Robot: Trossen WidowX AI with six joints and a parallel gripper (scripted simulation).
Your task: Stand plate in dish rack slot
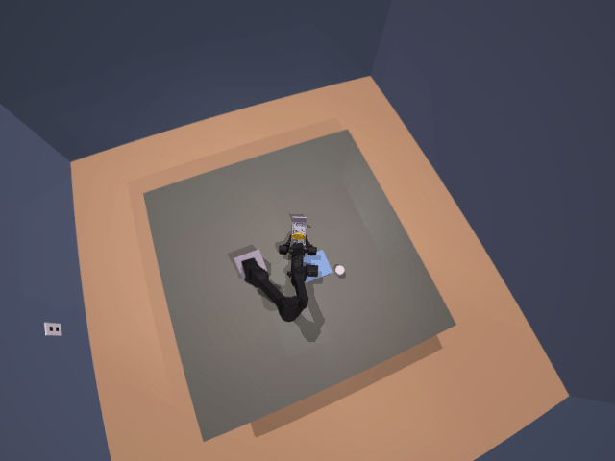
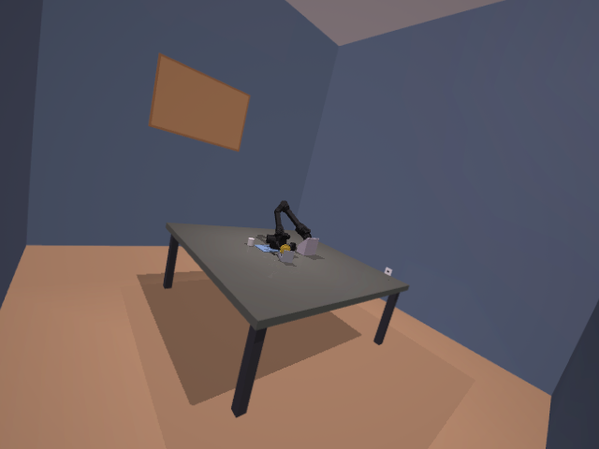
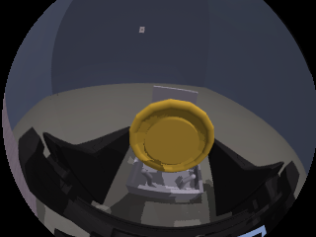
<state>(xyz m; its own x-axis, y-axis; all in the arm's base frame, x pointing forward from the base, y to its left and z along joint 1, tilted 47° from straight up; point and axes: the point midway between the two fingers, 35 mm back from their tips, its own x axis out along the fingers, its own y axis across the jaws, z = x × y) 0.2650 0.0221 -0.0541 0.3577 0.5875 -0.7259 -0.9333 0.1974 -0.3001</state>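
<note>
Right now my gripper tip is 10 mm to the left of the yellow plate. Round my gripper tip: grey dish rack 10 mm ahead, 20 mm to the left, 30 mm below; blue utensil 70 mm behind, 180 mm to the right, 50 mm below; blue mat 30 mm ahead, 170 mm to the right, 50 mm below.
</note>
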